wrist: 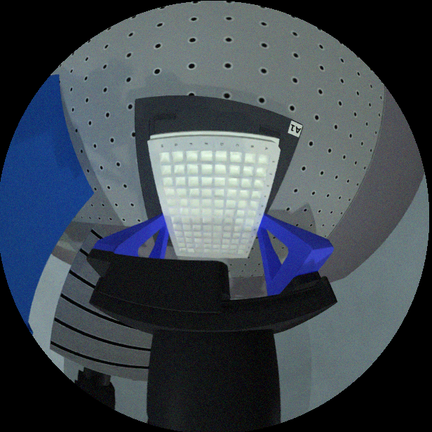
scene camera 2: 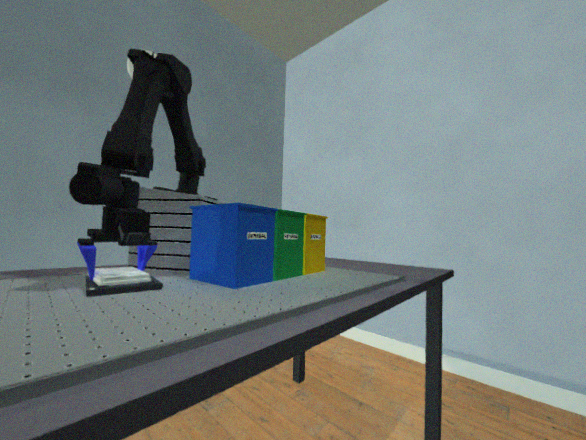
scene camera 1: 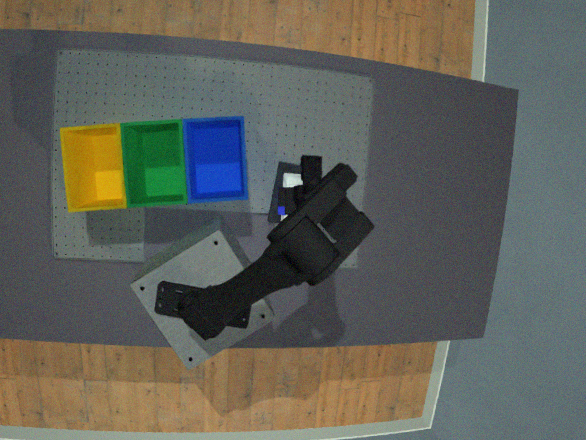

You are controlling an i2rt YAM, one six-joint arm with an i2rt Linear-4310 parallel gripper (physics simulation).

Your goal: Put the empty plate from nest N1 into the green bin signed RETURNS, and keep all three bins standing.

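Frame: origin at the arm's base, x ahead, y left, z up, level; millimetres.
Seen in the pictures: arm's base, link origin: (scene camera 2: 186, 196) (scene camera 1: 203, 304).
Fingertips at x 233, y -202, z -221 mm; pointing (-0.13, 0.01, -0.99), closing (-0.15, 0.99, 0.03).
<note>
Offsets run from my fingertips to a thing's middle. Level surfaces: height alone.
The white plate @[12 mm ahead, 2 mm left, 6 mm up] (scene camera 1: 292, 180) (scene camera 2: 122, 276) (wrist: 215, 175), a grid of square wells, sits level in the dark nest @[17 mm ahead, 9 mm left, 7 mm down] (scene camera 1: 275, 200) (scene camera 2: 125, 290) (wrist: 175, 112), with a corner label reading A1. My gripper (scene camera 2: 116, 272) (wrist: 212, 216) points down over it, its blue fingers against the plate's two long sides, shut on it. In the top view the arm hides much of the plate and nest. The green bin @[37 mm ahead, 357 mm left, 76 mm up] (scene camera 1: 165, 180) (scene camera 2: 289, 255) stands upright between the other two bins and looks empty inside; its sign is too blurred to read. No N1 sign is readable.
The blue bin @[69 mm ahead, 229 mm left, 76 mm up] (scene camera 1: 217, 150) (scene camera 2: 215, 245) (wrist: 35, 190) stands upright between the nest and the green bin. The yellow bin @[4 mm ahead, 484 mm left, 76 mm up] (scene camera 1: 107, 185) (scene camera 2: 315, 255) stands upright on the far side. The bins adjoin in a row on the perforated board @[14 mm down] (scene camera 1: 310, 100). The arm's grey base block (scene camera 1: 200, 265) stands nearby.
</note>
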